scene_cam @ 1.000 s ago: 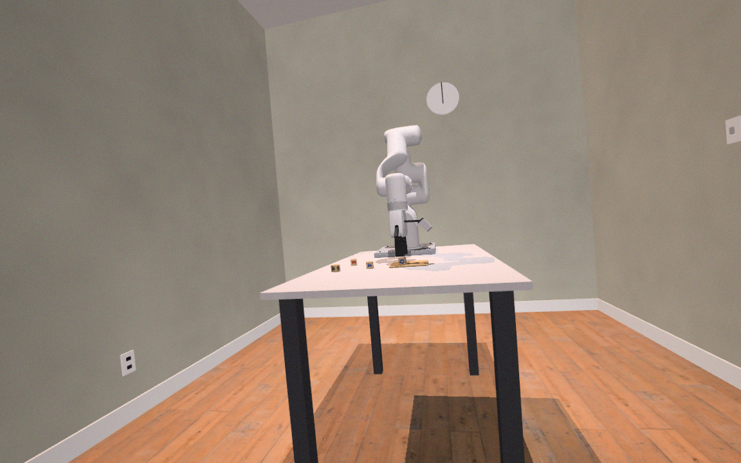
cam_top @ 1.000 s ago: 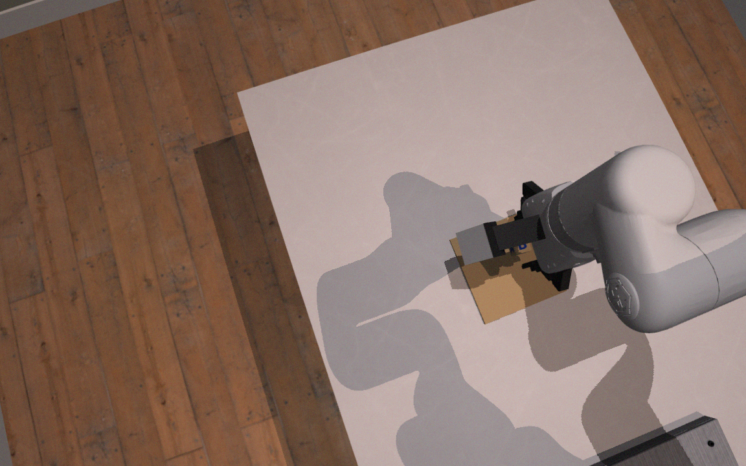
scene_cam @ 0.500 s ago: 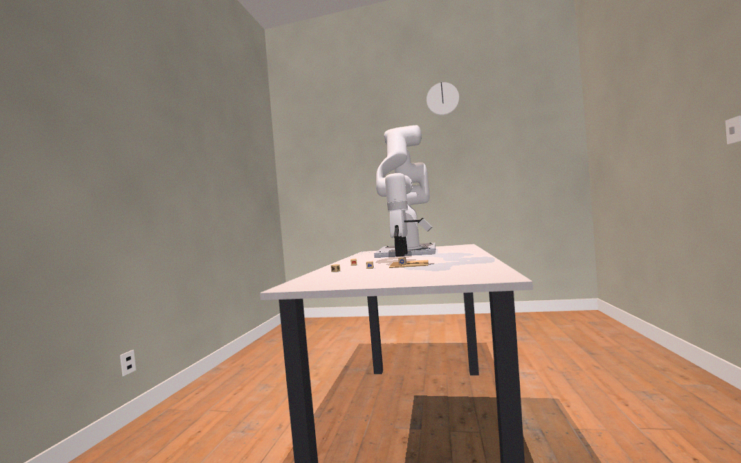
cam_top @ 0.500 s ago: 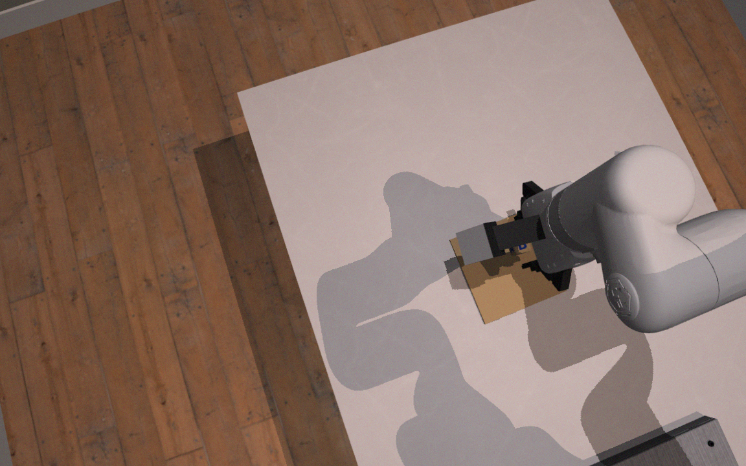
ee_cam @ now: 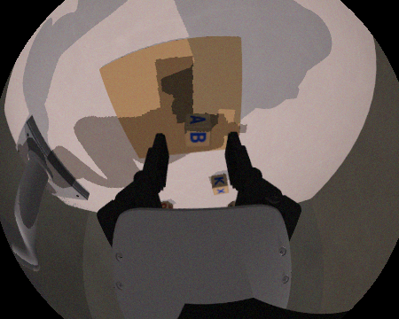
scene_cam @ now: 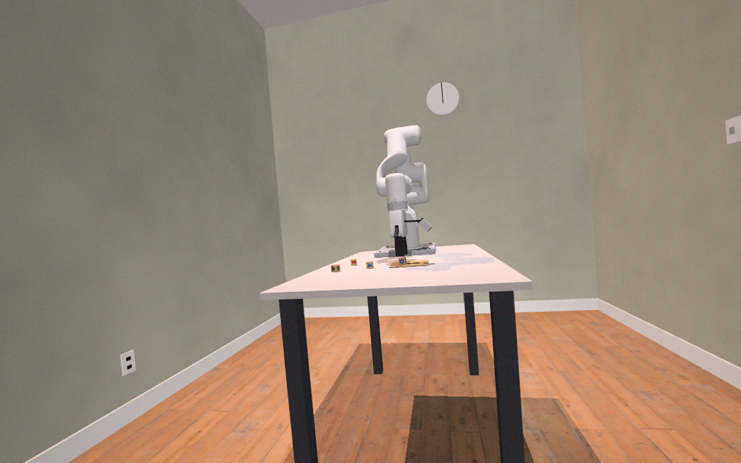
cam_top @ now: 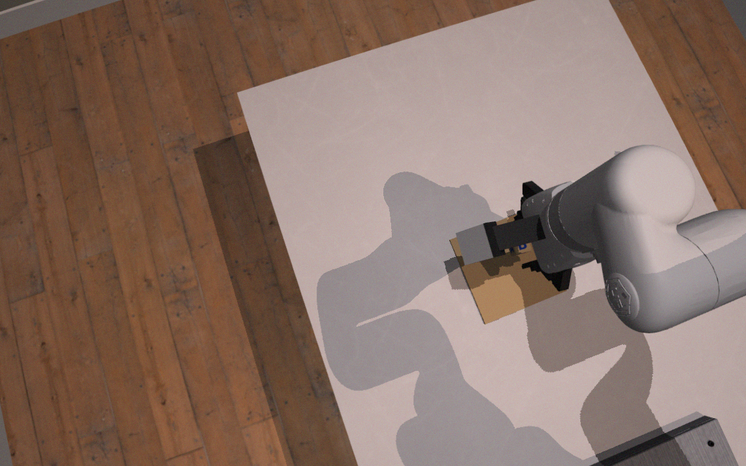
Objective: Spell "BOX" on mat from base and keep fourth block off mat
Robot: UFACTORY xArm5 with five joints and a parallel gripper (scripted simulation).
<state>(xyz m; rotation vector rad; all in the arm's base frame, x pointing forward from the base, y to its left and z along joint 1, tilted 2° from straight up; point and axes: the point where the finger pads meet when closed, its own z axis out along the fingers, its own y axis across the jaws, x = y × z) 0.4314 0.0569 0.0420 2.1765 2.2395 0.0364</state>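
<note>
My hand is 2 cm past the tan mat, 2 cm to the right of it and 5 cm above it.
</note>
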